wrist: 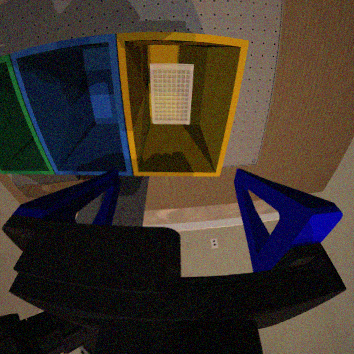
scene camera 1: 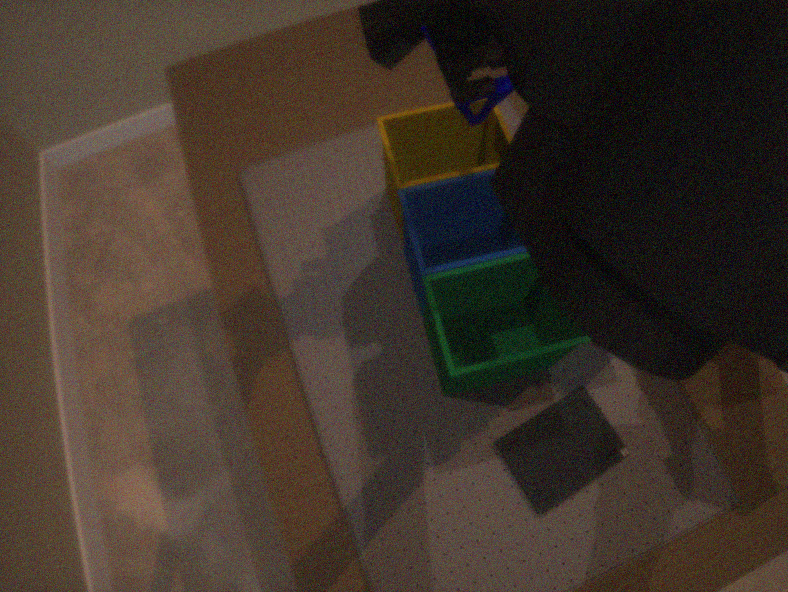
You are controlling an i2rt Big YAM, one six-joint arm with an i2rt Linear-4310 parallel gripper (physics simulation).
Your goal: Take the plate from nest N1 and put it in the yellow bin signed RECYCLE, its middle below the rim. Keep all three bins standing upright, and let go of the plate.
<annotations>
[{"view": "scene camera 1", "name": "gripper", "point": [462, 94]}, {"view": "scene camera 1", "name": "green bin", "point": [490, 322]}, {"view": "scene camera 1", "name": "yellow bin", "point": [425, 145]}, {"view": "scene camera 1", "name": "blue bin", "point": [448, 224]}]
</annotations>
